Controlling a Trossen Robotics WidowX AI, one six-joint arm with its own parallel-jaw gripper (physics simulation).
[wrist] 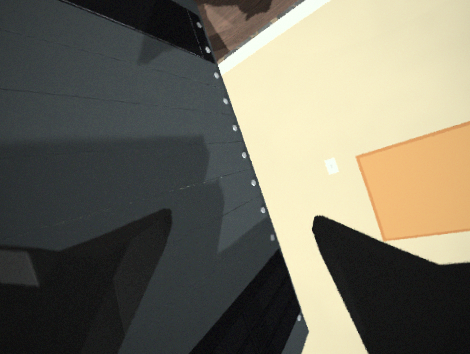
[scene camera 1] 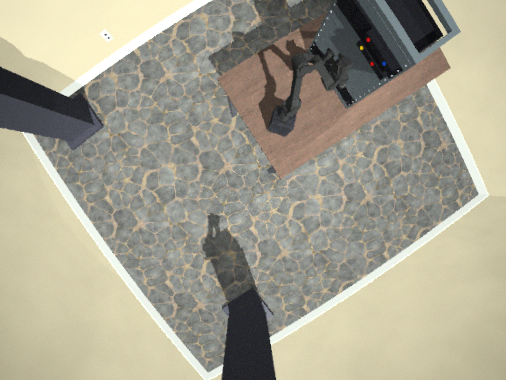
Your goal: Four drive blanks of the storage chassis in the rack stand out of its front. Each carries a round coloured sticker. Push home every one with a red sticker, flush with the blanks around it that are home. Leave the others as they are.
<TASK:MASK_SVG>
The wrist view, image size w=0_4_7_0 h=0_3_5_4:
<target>my gripper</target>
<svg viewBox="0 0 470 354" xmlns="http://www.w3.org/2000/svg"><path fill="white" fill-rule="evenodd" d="M314 217L312 232L317 247L368 354L470 354L470 262L438 264L377 240L323 215L316 215ZM171 209L159 210L115 229L115 231L110 231L61 251L0 245L0 354L118 354L165 249L172 227Z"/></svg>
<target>grey rack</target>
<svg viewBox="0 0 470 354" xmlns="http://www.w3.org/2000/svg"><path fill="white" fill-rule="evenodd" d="M0 0L0 245L61 251L110 231L115 231L115 229L159 210L171 209L172 227L165 249L118 354L302 354L309 330L196 2L194 0Z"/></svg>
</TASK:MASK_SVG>
